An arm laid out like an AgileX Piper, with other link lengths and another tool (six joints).
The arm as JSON. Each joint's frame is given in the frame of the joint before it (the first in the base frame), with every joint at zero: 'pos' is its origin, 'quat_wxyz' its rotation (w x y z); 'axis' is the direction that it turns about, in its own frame. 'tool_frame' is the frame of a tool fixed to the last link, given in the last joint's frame.
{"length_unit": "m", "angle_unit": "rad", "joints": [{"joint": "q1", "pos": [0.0, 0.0, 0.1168], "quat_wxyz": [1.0, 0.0, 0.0, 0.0], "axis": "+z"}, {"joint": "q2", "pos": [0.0, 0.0, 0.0], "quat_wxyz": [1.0, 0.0, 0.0, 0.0], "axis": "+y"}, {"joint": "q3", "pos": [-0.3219, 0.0, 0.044], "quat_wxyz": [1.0, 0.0, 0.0, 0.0], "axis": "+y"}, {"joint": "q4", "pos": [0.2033, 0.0, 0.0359], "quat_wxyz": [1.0, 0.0, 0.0, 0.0], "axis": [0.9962, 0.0, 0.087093]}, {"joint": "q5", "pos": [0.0, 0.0, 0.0], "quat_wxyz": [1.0, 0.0, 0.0, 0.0], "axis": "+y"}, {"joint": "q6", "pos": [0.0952, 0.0, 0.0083], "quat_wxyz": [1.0, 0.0, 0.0, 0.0], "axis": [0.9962, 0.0, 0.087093]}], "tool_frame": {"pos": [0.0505, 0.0, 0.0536], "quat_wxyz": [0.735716, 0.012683, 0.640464, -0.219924]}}
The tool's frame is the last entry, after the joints.
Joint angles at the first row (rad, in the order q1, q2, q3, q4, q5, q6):
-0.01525, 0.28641, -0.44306, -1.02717, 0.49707, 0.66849
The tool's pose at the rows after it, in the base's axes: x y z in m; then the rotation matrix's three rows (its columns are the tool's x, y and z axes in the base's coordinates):
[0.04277 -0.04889 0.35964], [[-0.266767 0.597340 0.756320], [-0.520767 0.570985 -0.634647], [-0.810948 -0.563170 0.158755]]
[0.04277 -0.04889 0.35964], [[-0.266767 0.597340 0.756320], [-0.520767 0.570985 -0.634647], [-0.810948 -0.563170 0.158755]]
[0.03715 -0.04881 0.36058], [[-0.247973 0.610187 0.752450], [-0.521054 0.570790 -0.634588], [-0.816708 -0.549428 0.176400]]
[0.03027 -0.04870 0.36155], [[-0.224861 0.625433 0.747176], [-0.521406 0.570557 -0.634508], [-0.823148 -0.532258 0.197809]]
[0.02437 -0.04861 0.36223], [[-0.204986 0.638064 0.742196], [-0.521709 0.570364 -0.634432], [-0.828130 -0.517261 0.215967]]
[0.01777 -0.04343 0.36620], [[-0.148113 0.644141 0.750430], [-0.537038 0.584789 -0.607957], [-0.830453 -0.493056 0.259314]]
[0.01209 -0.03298 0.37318], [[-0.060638 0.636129 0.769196], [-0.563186 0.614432 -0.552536], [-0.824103 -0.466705 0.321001]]
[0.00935 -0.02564 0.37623], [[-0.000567 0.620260 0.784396], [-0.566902 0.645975 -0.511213], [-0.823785 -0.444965 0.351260]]
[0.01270 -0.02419 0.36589], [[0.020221 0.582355 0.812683], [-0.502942 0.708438 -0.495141], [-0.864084 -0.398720 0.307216]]
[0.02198 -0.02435 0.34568], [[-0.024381 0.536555 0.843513], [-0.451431 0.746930 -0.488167], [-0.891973 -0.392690 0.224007]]
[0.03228 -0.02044 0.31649], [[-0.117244 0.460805 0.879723], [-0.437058 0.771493 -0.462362], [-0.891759 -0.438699 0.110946]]
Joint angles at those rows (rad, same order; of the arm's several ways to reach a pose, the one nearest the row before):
-0.01527, 0.28640, -0.44305, -1.02714, 0.49705, 0.66845
-0.01527, 0.28640, -0.44305, -1.02714, 0.49705, 0.66845
-0.01521, 0.26330, -0.44305, -1.02719, 0.49710, 0.66850
-0.01526, 0.23513, -0.44304, -1.02719, 0.49704, 0.66852
-0.01526, 0.21106, -0.44306, -1.02717, 0.49705, 0.66849
-0.01524, 0.18289, -0.44307, -1.02722, 0.45783, 0.66854
-0.01527, 0.16098, -0.44306, -1.02718, 0.37830, 0.66992
-0.01523, 0.15003, -0.43905, -1.01006, 0.32054, 0.66988
-0.01527, 0.14128, -0.40595, -0.92403, 0.29446, 0.67226
-0.01523, 0.14139, -0.35598, -0.80458, 0.29959, 0.61361
-0.01522, 0.13636, -0.30227, -0.57474, 0.33800, 0.39851

